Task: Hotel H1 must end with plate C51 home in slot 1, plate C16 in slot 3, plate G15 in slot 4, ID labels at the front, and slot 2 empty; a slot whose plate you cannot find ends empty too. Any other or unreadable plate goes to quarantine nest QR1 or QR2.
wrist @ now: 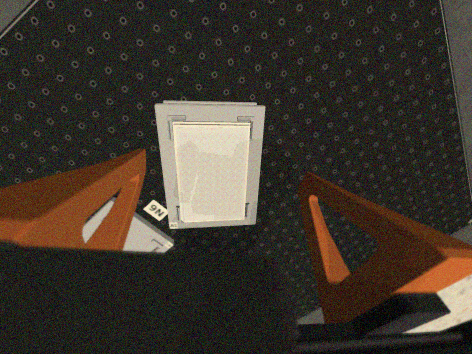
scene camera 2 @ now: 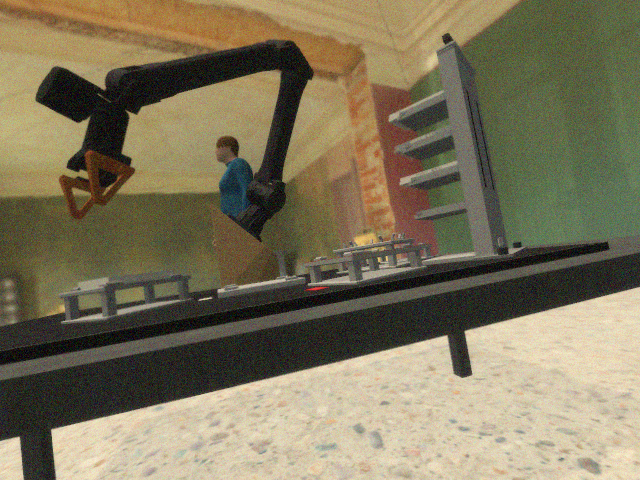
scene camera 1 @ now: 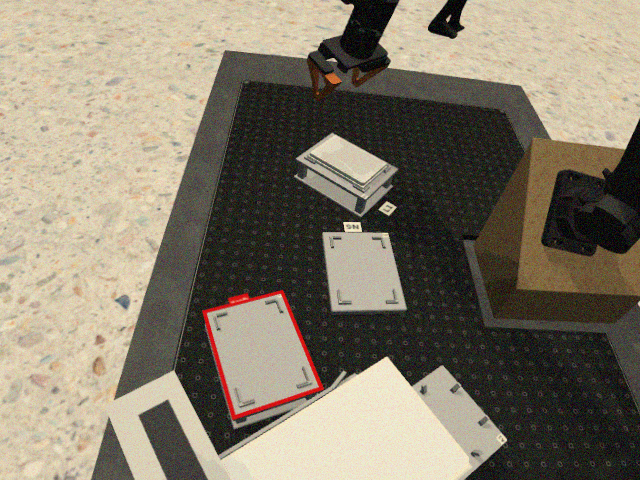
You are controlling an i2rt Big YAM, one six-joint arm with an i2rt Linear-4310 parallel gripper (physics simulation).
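Pixels of known places: gripper, fingertip midpoint: [wrist: 230, 170] [scene camera 2: 87, 212] [scene camera 1: 335, 92]; arm's base, origin of the base link: [scene camera 2: 242, 231] [scene camera 1: 573, 213].
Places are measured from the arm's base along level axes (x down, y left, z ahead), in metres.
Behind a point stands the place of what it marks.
My open gripper [scene camera 1: 337, 89] @[x -0.014, y -0.209, z 0.393 m] [scene camera 2: 87, 209] @[x -0.014, y -0.209, z 0.393 m] [wrist: 230, 170] @[x -0.014, y -0.209, z 0.393 m] hangs high above the far part of the table, with nothing between its fingers. A cream-topped plate [scene camera 1: 348, 157] @[x 0.099, y -0.174, z 0.349 m] [wrist: 212, 175] @[x 0.099, y -0.174, z 0.352 m] lies on a raised grey stand [scene camera 1: 336, 193] @[x 0.158, y -0.133, z 0.361 m] [scene camera 2: 108, 302] @[x 0.138, y -0.165, z 0.441 m] [wrist: 259, 165] @[x 0.113, y -0.228, z 0.326 m]; in the wrist view it appears between and beyond the fingertips. Its ID label cannot be read. The hotel [scene camera 2: 470, 155] @[x -0.019, y 0.447, z 0.468 m] is a grey tower with several shelves; no plate can be made out on them. The red-bordered nest [scene camera 1: 263, 356] @[x 0.123, y 0.245, z 0.437 m] shows no plate; its red tag is unreadable. Labels C51, C16 and G15 are not readable anywhere.
A low grey nest [scene camera 1: 364, 271] @[x 0.151, y 0.054, z 0.301 m] with an N6 tag [scene camera 1: 352, 226] @[x 0.163, y -0.055, z 0.325 m] [wrist: 156, 210] @[x 0.163, y -0.054, z 0.325 m] holds no plate. Another tag [scene camera 1: 387, 208] @[x 0.163, y -0.117, z 0.259 m] lies beside the raised stand. A large cream panel [scene camera 1: 351, 428] @[x -0.167, y 0.424, z 0.357 m] partly covers a grey nest [scene camera 1: 449, 408] @[x 0.103, y 0.291, z 0.192 m]. The arm stands on a brown block [scene camera 1: 573, 263] @[x 0.056, y 0.053, z -0.016 m] [scene camera 2: 240, 253] @[x 0.071, y -0.005, z 0.083 m].
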